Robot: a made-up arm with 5 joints.
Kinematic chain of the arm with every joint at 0, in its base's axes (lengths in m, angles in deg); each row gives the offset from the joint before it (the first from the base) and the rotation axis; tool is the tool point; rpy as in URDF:
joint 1: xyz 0 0 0.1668 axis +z
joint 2: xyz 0 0 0 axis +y
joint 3: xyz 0.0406 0 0.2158 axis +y
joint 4: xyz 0.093 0 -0.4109 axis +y
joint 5: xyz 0.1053 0 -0.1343 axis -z
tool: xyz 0 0 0 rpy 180 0 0
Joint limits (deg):
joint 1: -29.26..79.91
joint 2: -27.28..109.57
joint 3: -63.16..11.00
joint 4: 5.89..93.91
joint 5: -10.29..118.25
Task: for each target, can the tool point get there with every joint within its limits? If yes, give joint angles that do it. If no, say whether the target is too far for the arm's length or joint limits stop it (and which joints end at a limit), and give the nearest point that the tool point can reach.
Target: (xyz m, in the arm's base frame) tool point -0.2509 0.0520 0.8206
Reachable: no: joint limits stop it (at a limit: joint 2, joint 3) | nearest point -0.2187 0.0453 0.3554 | short by 0.466 m
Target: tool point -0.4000 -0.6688 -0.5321
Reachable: no: too far | nearest point -0.1623 -0.2714 -0.2510 | short by 0.542 m
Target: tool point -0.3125 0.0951 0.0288
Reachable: yes | joints -16.93 94.12 -14.09 76.31 96.71
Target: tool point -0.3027 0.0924 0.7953
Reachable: no: joint limits stop it (at a limit: joint 2, joint 3) | nearest point -0.2299 0.0702 0.3533 | short by 0.448 m
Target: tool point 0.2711 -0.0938 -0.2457
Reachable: yes | joints -19.08 32.12 -35.83 35.65 80.73
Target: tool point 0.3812 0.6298 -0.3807
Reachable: no: too far | nearest point 0.2628 0.4342 -0.2106 | short by 0.285 m
